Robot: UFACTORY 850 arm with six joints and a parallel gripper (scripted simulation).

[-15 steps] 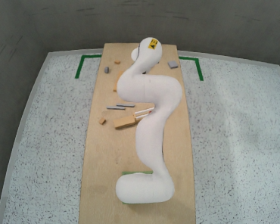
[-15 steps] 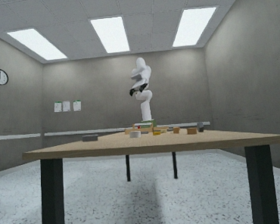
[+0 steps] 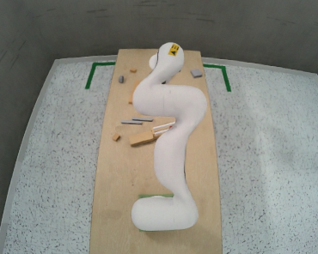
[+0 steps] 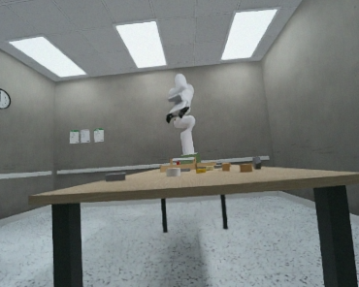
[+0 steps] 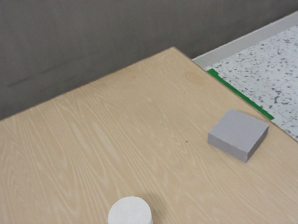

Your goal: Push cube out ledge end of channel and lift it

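Now: hand 31 cm above the long grey bar, 28 cm past it and 27 cm to the right of it. Also, from my hand: cream ring (31 cm below, 19 cm to the left, 7 cm behind); white disc (30 cm below, 20 cm ahead); yellow disc (31 cm below, 13 cm to the left, 9 cm ahead).
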